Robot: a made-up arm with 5 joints.
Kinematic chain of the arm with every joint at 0, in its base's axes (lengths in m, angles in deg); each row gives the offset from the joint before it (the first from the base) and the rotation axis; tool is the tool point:
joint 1: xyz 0 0 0.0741 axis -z
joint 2: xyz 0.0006 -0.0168 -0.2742 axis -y
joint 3: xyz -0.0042 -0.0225 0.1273 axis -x
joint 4: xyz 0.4 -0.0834 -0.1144 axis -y
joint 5: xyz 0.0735 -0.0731 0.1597 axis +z
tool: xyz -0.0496 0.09 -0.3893
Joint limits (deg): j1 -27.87..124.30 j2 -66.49..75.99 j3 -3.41..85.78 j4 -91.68..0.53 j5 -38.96..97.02
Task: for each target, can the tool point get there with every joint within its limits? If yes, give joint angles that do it. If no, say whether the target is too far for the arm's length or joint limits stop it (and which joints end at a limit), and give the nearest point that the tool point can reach.
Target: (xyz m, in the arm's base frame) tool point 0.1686 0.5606 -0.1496
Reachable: no: joint limits stop it (at a limit: joint 1, joint 2, joint 3, joint 5) | nearest point 0.0239 0.3281 0.0422 | short by 0.334 m
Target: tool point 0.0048 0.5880 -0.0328
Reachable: no: joint limits stop it (at a limit: joint 1, joint 2, joint 3, joint 5) | nearest point -0.0574 0.3707 0.0572 | short by 0.243 m
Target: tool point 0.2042 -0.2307 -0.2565
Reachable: yes | joints -3.41 -43.28 51.79 -70.24 24.68
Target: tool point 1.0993 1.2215 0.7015
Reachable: no: too far | nearest point 0.4442 0.1511 0.0704 | short by 1.405 m
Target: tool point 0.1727 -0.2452 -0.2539
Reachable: yes | joints 1.61 -22.57 37.14 -63.88 24.25
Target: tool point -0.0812 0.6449 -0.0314
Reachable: no: joint limits stop it (at a limit: joint 1, joint 2, joint 3, joint 5) | nearest point -0.1000 0.3885 0.0805 | short by 0.280 m
